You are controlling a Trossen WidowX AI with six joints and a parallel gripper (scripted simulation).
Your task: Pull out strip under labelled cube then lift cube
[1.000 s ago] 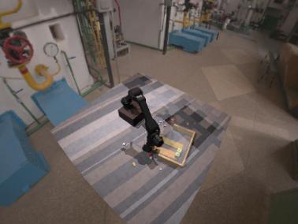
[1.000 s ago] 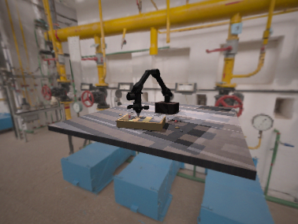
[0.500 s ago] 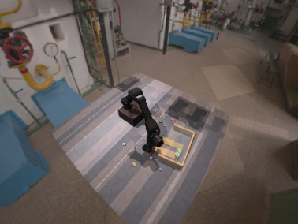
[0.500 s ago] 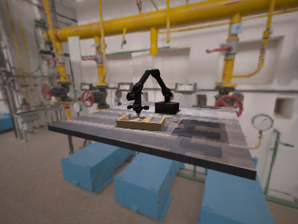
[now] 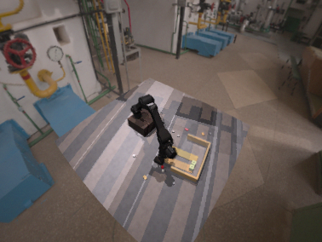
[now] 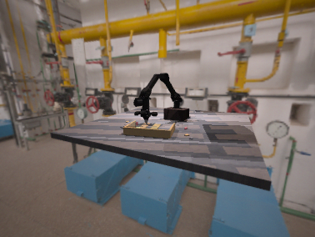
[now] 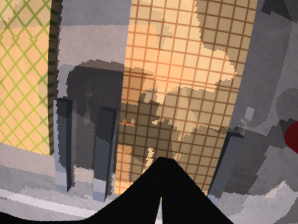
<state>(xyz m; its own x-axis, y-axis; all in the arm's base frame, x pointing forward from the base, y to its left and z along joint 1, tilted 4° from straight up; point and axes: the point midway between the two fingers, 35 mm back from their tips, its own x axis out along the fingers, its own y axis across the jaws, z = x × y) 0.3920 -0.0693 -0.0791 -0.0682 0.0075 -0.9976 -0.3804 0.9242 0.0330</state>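
My gripper tip is now 5 cm short of the small red object, 6 cm to the left of it and 1 cm below it.
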